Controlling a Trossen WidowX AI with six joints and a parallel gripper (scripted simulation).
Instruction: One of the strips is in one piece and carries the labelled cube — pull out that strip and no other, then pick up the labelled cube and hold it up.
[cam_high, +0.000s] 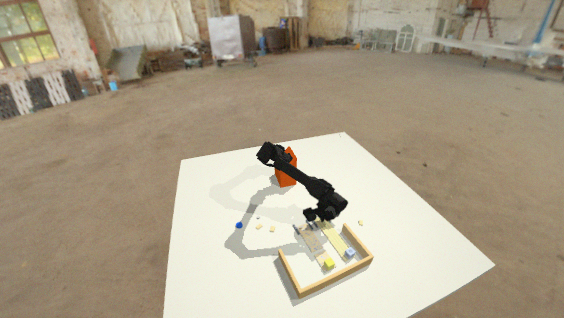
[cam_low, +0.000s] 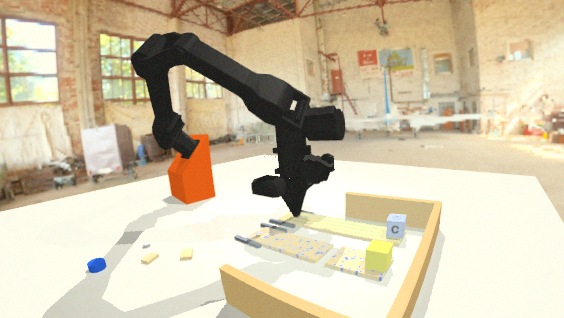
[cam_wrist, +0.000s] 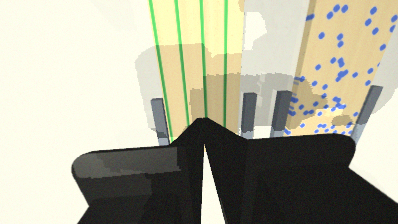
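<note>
The pale blue cube is 210 mm ahead of my gripper tip, 30 mm to the left of it and 20 mm above it. The rest, counted from my gripper tip: blue disc 380 mm to the right, 90 mm behind; tan block 170 mm to the left, 70 mm ahead.
</note>
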